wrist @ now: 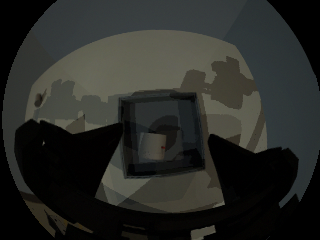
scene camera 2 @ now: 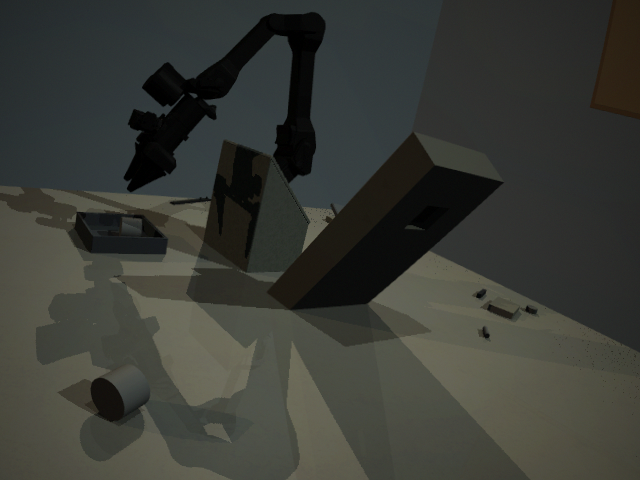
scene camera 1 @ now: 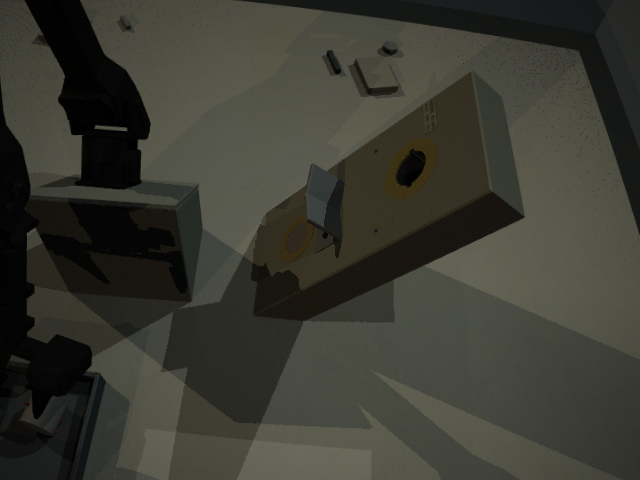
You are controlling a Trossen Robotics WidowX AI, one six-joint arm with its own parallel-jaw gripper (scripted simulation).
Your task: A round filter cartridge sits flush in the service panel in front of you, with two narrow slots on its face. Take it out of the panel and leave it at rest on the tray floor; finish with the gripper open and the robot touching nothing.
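My gripper is open and holds nothing, and I can see it in the wrist view too. There is a round filter cartridge here. I see a tan service panel as well, and with it a dark tray.
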